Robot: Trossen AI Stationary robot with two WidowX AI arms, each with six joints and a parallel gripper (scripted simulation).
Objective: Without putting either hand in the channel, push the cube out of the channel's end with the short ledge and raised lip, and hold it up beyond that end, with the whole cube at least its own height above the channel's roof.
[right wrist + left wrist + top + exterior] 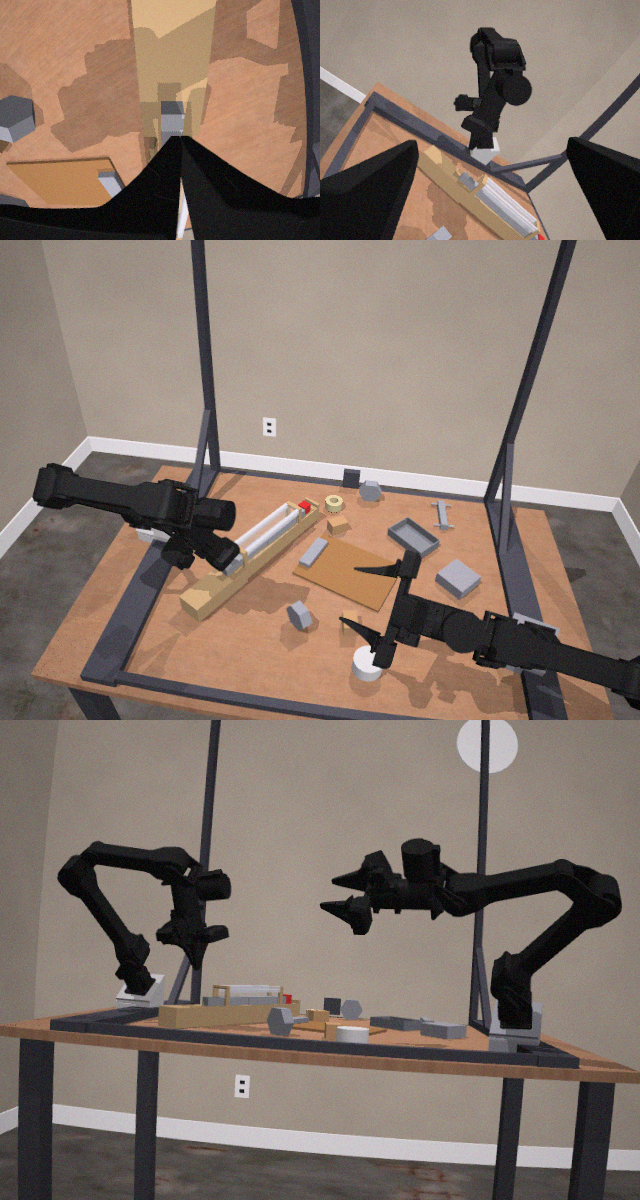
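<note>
The red cube lies 330 mm behind my right hand, 90 mm to the left of it and 100 mm below it. From my right hand the other things lie so: grey block (290 mm behind, 530 mm to the left, 150 mm below); grey tray (390 mm behind, 390 mm to the left, 150 mm below).
</note>
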